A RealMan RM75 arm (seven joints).
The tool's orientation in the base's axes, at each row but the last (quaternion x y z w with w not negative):
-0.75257, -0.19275, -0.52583, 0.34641
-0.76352, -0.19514, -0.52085, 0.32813
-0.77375, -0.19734, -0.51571, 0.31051
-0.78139, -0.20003, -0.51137, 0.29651
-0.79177, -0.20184, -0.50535, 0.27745
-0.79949, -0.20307, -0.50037, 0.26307
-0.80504, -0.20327, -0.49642, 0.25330
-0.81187, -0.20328, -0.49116, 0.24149
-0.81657, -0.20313, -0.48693, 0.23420
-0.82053, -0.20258, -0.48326, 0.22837
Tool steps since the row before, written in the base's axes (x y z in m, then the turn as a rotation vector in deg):
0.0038, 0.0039, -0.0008, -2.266, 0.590, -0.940
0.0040, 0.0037, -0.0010, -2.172, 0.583, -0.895
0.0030, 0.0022, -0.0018, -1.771, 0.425, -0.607
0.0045, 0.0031, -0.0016, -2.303, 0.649, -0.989
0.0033, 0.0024, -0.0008, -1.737, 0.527, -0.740
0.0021, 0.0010, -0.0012, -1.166, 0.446, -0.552
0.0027, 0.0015, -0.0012, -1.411, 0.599, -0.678
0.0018, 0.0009, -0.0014, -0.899, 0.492, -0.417
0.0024, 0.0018, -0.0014, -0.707, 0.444, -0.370
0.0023, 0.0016, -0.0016, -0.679, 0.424, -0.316
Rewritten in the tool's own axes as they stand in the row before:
0.0004, 0.0001, 0.0055, -1.758, -1.588, -0.869
0.0004, 0.0002, 0.0055, -1.680, -1.536, -0.822
-0.0005, 0.0008, 0.0040, -1.256, -1.250, -0.739
0.0003, 0.0009, 0.0056, -1.816, -1.645, -0.836
0.0007, 0.0003, 0.0041, -1.363, -1.271, -0.608
-0.0002, 0.0007, 0.0025, -0.959, -0.913, -0.331
0.0002, 0.0006, 0.0032, -1.165, -1.150, -0.360
-0.0004, 0.0006, 0.0024, -0.719, -0.824, -0.170
0.0000, 0.0001, 0.0033, -0.597, -0.686, -0.083
-0.0002, 0.0003, 0.0032, -0.539, -0.664, -0.098

